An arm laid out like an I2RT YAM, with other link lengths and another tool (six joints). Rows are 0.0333 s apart.
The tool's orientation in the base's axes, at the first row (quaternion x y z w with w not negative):
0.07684 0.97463 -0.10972 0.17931
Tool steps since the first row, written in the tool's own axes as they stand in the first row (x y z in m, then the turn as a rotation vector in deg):
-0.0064 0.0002 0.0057 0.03 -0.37 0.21
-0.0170 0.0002 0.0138 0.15 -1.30 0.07
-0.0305 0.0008 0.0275 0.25 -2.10 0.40
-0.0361 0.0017 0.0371 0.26 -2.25 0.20
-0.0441 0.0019 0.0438 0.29 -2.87 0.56
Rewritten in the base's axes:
0.0078 -0.0019 -0.0029 -0.03 -0.40 -0.13
0.0203 -0.0050 -0.0064 -0.36 -1.25 0.12
0.0375 -0.0092 -0.0140 -0.50 -2.09 -0.06
0.0460 -0.0113 -0.0209 -0.60 -2.19 0.14
0.0557 -0.0136 -0.0241 -0.62 -2.87 -0.08

